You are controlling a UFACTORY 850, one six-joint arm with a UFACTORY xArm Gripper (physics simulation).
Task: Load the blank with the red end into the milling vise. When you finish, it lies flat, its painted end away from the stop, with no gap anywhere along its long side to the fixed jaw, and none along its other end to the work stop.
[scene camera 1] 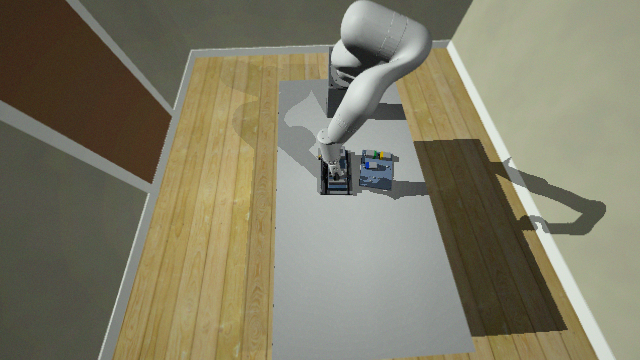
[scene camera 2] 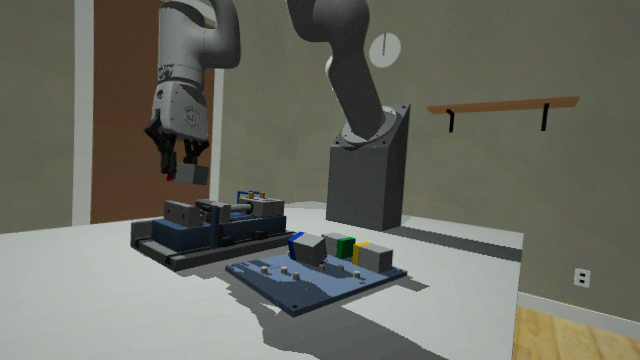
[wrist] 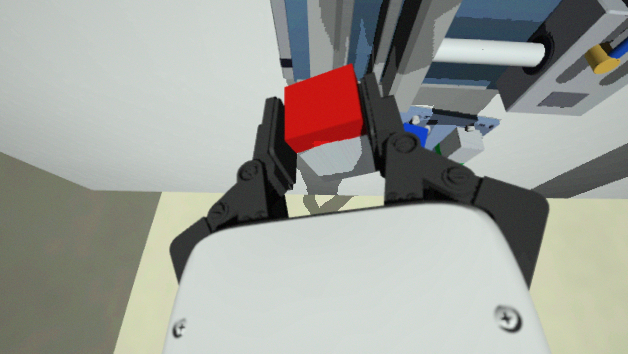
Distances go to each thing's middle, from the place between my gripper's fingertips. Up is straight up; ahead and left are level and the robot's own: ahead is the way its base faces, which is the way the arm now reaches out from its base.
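Scene:
I find the blue fixture plate (scene camera 2: 315,289) 270 mm to the left of my hand, 120 mm behind it and 150 mm below it. The blue-ended blank (scene camera 2: 310,249) is 130 mm behind my hand, 230 mm to the left of it and 120 mm below it, while the green-ended blank (wrist: 460,145) sits 220 mm behind my hand, also 230 mm to the left and 120 mm below. And there is the blank with the red end (wrist: 325,123), 20 mm to the left of my hand and 10 mm behind it.

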